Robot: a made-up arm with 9 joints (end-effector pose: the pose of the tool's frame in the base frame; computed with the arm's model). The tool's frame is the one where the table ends. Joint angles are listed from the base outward.
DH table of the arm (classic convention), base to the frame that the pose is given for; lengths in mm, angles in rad. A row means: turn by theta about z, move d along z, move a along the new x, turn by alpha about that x. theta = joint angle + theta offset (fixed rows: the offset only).
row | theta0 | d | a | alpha
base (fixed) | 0 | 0 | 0 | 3.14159
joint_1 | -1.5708 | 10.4 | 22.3 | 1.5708
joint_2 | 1.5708 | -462 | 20.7 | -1.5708
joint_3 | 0 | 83.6 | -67.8 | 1.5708
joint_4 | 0 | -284.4 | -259 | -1.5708
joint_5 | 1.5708 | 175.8 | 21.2 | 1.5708
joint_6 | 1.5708 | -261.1 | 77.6 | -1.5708
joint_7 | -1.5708 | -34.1 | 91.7 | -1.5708
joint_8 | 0 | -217.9 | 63.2 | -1.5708
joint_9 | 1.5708 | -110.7 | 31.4 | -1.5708
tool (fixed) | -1.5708 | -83.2 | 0 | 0
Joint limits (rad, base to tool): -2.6..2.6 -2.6..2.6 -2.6..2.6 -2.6..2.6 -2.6..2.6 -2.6..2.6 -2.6..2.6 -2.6..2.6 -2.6..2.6
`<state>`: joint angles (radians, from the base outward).
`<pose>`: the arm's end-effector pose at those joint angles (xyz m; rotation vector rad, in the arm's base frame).
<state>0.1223 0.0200 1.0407 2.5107 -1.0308 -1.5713 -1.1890 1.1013 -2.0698</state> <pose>0.9817 0.2630 0.2222 -1.9332 0.7538 -1.6298</pose>
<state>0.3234 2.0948 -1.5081 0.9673 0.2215 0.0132 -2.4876 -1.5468 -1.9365</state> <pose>1.0370 -0.5816 -0.0787 -0.4415 1.7725 -0.0752</pose>
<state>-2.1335 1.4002 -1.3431 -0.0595 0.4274 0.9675 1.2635 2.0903 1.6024</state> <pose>-0.1441 0.7822 0.3910 -1.5581 -0.1843 2.1958</pose>
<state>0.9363 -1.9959 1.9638 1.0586 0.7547 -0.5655 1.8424 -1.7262 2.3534</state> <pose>-0.2050 -0.0054 0.0311 0.9059 1.1411 1.6755</pose>
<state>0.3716 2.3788 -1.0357 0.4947 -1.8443 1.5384 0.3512 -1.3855 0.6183</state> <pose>0.6730 -0.3425 0.2965 0.2861 1.1364 0.5249</pose>
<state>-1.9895 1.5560 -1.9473 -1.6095 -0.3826 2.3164 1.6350 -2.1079 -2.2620</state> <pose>0.0903 0.3116 0.4643 1.8773 2.4442 0.5290</pose>
